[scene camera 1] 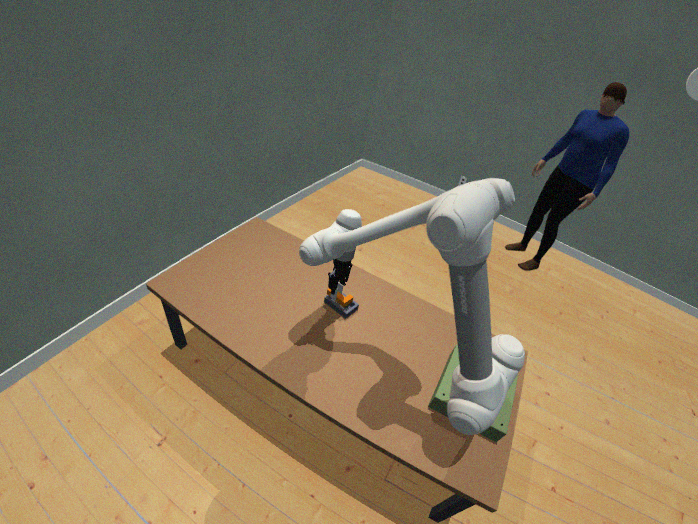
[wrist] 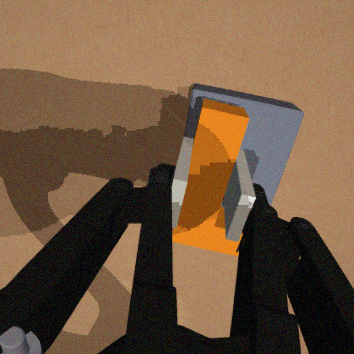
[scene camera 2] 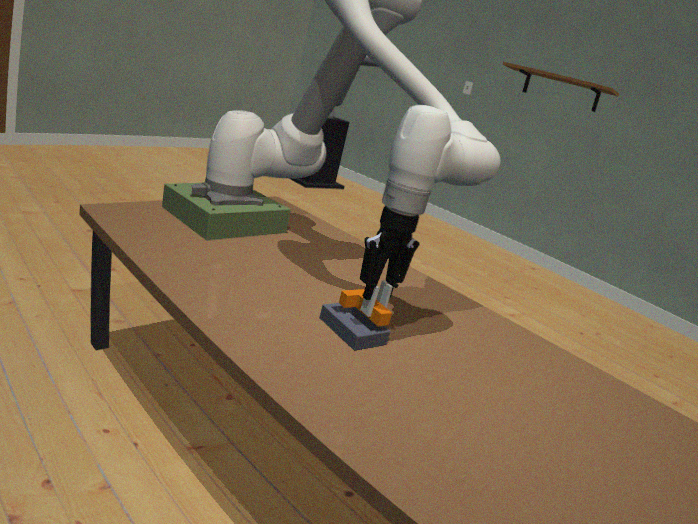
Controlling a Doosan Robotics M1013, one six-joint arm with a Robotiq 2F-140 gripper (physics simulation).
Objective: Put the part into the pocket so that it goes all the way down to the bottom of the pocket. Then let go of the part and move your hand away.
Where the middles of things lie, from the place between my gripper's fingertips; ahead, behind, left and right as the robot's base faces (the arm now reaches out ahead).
My gripper is now 1 cm below the orange L-shaped part (scene camera 2: 349, 298) and 1 cm past it. Round my hand: grey-blue pocket block (scene camera 2: 350, 324): 4 cm below, 2 cm to the right, 2 cm behind.
